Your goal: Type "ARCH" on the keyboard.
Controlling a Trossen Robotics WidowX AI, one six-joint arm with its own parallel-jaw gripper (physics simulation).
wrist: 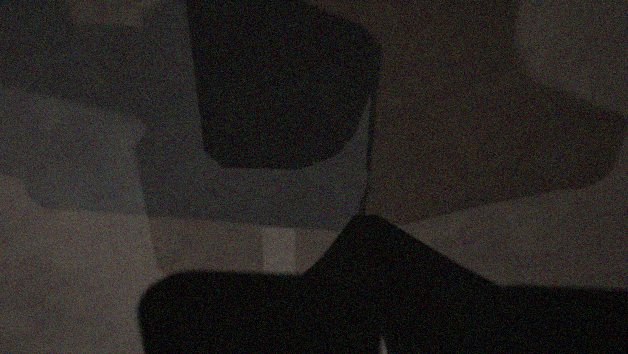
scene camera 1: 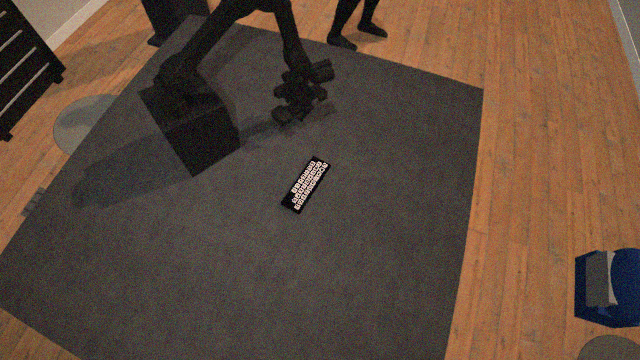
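Where they show: gripper, fingertip midpoint: (wrist: 364,226) (scene camera 1: 300,120); arm's base, link origin: (scene camera 1: 174,111).
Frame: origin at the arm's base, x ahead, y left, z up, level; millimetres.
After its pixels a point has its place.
Note:
A small black keyboard (scene camera 1: 306,185) @(x 355, y 47, z -211 mm) with rows of pale keys lies slantwise on the dark grey mat (scene camera 1: 280,280) @(x 410, y -227, z -229 mm) in the scene view. The letters on its keys are too blurred to read there. My gripper (scene camera 1: 301,112) @(x 229, y 264, z -226 mm) (wrist: 364,226) @(x 229, y 264, z -226 mm) is shut and empty. It is held over the mat beyond the keyboard's far end in the scene view, apart from it. In the dim wrist view its black fingers meet at the bottom, over a grey surface with overlapping shadows. The keyboard does not show in the wrist view.
The arm's dark box-shaped base (scene camera 1: 202,145) @(x 54, y -7, z -118 mm) stands on the mat to the left of the gripper. A person's dark legs (scene camera 1: 345,25) stand on the wooden floor (scene camera 1: 530,165) behind the mat. A blue object (scene camera 1: 627,285) is at the far right, and a black drawer unit (scene camera 1: 27,62) at the upper left.

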